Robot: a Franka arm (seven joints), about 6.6 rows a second.
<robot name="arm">
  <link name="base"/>
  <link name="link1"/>
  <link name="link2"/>
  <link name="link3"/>
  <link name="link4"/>
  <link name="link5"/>
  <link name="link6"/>
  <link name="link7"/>
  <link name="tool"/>
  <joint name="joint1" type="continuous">
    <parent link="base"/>
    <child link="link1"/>
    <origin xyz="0 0 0.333" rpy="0 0 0"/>
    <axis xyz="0 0 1"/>
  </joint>
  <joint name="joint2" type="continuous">
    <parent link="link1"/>
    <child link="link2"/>
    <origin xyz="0 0 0" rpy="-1.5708 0 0"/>
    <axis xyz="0 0 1"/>
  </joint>
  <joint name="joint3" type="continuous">
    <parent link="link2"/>
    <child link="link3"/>
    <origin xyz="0 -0.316 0" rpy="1.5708 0 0"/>
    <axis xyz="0 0 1"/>
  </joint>
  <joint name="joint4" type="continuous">
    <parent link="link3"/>
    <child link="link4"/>
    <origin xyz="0.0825 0 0" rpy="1.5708 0 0"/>
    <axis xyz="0 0 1"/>
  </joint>
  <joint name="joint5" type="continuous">
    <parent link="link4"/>
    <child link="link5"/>
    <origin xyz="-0.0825 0.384 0" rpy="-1.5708 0 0"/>
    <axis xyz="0 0 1"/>
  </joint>
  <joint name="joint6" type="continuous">
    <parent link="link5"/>
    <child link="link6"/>
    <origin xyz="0 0 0" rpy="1.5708 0 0"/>
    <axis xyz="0 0 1"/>
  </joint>
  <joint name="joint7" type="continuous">
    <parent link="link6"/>
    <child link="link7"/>
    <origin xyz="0.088 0 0" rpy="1.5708 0 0"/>
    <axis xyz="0 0 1"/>
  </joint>
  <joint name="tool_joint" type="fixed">
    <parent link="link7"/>
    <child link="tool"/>
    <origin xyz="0 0 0.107" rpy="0 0 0"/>
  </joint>
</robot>
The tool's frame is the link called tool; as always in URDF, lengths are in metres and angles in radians. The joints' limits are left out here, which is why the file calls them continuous.
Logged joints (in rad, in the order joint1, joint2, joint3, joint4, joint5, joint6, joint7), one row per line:
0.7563, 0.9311, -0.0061, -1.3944, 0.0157, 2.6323, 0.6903
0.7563, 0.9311, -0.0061, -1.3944, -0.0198, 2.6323, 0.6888
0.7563, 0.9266, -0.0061, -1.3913, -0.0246, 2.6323, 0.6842
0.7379, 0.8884, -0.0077, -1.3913, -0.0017, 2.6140, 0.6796
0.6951, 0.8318, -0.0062, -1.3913, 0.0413, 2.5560, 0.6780
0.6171, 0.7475, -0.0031, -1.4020, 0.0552, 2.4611, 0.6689
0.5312, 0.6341, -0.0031, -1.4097, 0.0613, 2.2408, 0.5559
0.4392, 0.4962, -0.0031, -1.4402, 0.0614, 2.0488, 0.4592
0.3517, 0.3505, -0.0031, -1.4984, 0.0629, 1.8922, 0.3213
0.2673, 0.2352, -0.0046, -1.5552, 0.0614, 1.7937, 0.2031
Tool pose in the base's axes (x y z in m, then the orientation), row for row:
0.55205, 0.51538, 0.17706, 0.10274, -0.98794, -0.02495, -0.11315
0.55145, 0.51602, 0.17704, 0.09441, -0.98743, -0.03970, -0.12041
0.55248, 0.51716, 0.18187, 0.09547, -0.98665, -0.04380, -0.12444
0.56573, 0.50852, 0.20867, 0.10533, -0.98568, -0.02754, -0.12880
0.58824, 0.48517, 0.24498, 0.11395, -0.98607, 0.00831, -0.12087
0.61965, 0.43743, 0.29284, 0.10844, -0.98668, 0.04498, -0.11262
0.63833, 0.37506, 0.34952, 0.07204, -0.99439, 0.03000, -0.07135
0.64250, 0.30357, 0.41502, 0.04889, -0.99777, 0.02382, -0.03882
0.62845, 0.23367, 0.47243, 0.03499, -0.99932, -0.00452, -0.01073
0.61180, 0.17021, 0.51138, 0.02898, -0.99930, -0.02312, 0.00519
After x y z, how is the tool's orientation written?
As a quaternion, w x y z.
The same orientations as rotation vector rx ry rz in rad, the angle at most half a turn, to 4 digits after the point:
-2.9158, -0.0736, -0.3339
-2.9285, -0.1177, -0.3571
-2.9243, -0.1298, -0.3688
-2.9047, -0.0812, -0.3796
-2.8915, 0.0244, -0.3544
-2.9024, 0.1323, -0.3313
-2.9883, 0.0902, -0.2144
-3.0406, 0.0726, -0.1183
-3.0714, -0.0139, -0.0330
-3.0828, -0.0713, 0.0160

